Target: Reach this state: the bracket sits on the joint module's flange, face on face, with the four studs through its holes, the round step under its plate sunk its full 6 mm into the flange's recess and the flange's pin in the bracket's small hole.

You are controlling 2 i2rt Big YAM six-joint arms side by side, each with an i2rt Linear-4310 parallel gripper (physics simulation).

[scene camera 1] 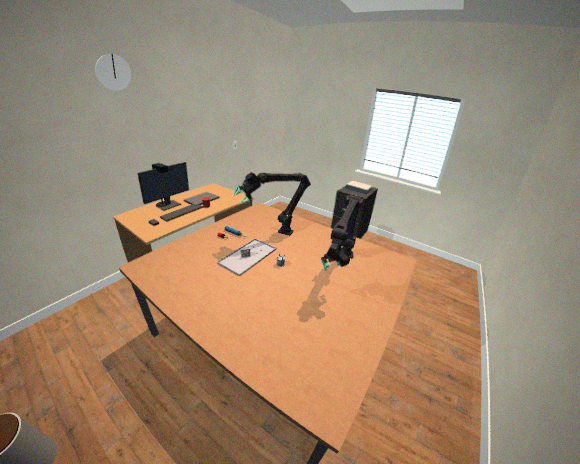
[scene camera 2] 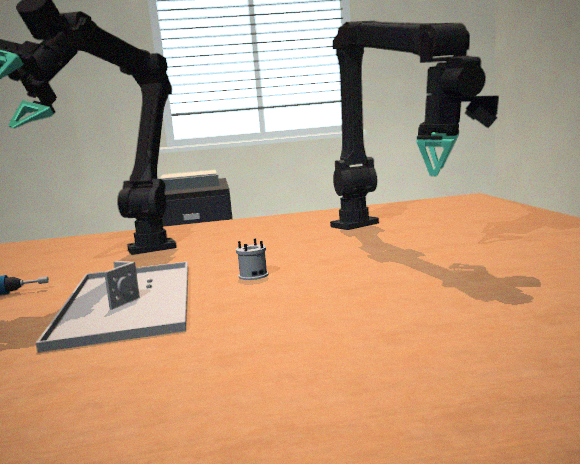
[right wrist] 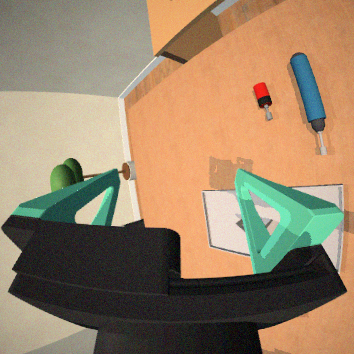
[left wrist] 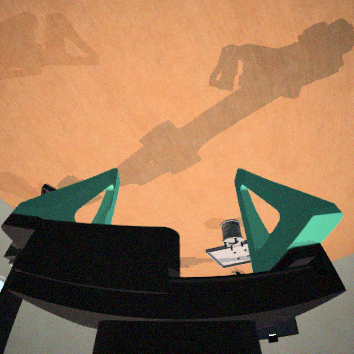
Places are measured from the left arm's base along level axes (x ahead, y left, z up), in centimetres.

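Pixels of known places: left gripper, fingertip midpoint: [scene camera 1: 331, 267] [scene camera 2: 436, 172] [left wrist: 176, 174]; right gripper, fingertip midpoint: [scene camera 1: 236, 199] [right wrist: 177, 174] [left wrist: 261, 347]; left arm's base, link origin: [scene camera 2: 354, 224]; right arm's base, link origin: [scene camera 1: 285, 232] [scene camera 2: 152, 248].
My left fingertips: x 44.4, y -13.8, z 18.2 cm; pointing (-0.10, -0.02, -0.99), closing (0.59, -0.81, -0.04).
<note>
For each thing: its top centre in the pictures, then the offset to it from my left fingertips.
- grey bracket, top centre: [scene camera 2: 112, 266] [right wrist: 247, 227] [scene camera 1: 245, 247] dx -23.0, dy -61.6, dz -10.8 cm
- white tray, top centre: [scene camera 2: 127, 293] [right wrist: 260, 226] [scene camera 1: 248, 254] dx -23.3, dy -59.5, dz -16.6 cm
- joint module, top centre: [scene camera 2: 250, 241] [left wrist: 233, 246] [scene camera 1: 281, 255] dx -19.7, dy -34.1, dz -10.7 cm
- blue driver, top centre: [right wrist: 310, 99] [scene camera 1: 235, 229] dx -51.4, dy -79.7, dz -14.1 cm
- short red driver, top centre: [right wrist: 262, 100] [scene camera 1: 222, 234] dx -42.8, dy -87.5, dz -14.7 cm
The grey bracket [scene camera 1: 245, 253] [scene camera 2: 122, 286] stands on the white tray [scene camera 1: 237, 266] [scene camera 2: 165, 310] [right wrist: 220, 227], its square plate upright and the round step facing sideways in scene camera 2. In the right wrist view a finger partly covers it. The joint module [scene camera 1: 281, 260] [scene camera 2: 252, 263] [left wrist: 231, 230], a grey cylinder, stands upright on the table beside the tray, studs up. The flange's pin and recess are too small to make out. My left gripper [scene camera 1: 332, 267] [scene camera 2: 435, 173] [left wrist: 176, 174] is open and empty above the table, right of the module. My right gripper [scene camera 1: 239, 198] [scene camera 2: 6, 102] [right wrist: 177, 174] is open and empty, high beyond the tray.
Two small dark parts [scene camera 2: 149, 283] lie on the tray near the bracket. A blue driver [scene camera 1: 233, 231] [scene camera 2: 10, 284] [right wrist: 308, 87] and a short red driver [scene camera 1: 221, 235] [right wrist: 262, 95] lie beyond the tray. A desk [scene camera 1: 150, 231] with a monitor [scene camera 1: 164, 181] stands past the table's edge.
</note>
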